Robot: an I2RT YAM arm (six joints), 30 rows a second.
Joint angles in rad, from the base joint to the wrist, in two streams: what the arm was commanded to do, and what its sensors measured. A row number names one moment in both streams.
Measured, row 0: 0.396, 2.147, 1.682, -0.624, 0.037, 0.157
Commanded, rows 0 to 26: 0.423, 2.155, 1.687, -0.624, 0.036, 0.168; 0.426, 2.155, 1.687, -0.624, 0.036, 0.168; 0.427, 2.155, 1.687, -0.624, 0.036, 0.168; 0.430, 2.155, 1.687, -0.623, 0.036, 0.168; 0.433, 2.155, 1.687, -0.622, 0.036, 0.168; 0.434, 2.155, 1.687, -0.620, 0.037, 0.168; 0.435, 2.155, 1.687, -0.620, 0.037, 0.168; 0.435, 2.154, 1.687, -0.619, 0.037, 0.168; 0.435, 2.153, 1.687, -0.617, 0.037, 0.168; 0.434, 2.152, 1.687, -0.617, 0.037, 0.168; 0.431, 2.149, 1.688, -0.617, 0.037, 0.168; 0.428, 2.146, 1.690, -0.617, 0.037, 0.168; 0.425, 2.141, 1.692, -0.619, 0.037, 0.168; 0.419, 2.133, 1.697, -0.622, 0.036, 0.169; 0.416, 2.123, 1.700, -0.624, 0.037, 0.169; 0.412, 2.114, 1.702, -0.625, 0.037, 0.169; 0.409, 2.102, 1.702, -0.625, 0.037, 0.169; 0.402, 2.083, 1.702, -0.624, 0.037, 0.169; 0.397, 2.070, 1.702, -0.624, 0.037, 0.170; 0.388, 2.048, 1.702, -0.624, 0.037, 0.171; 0.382, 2.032, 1.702, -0.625, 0.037, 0.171; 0.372, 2.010, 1.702, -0.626, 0.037, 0.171; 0.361, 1.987, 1.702, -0.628, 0.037, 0.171; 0.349, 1.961, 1.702, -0.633, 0.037, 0.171; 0.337, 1.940, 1.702, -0.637, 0.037, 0.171; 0.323, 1.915, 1.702, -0.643, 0.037, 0.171; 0.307, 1.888, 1.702, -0.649, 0.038, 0.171
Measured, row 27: 0.356, 1.995, 1.683, -0.642, 0.031, 0.164
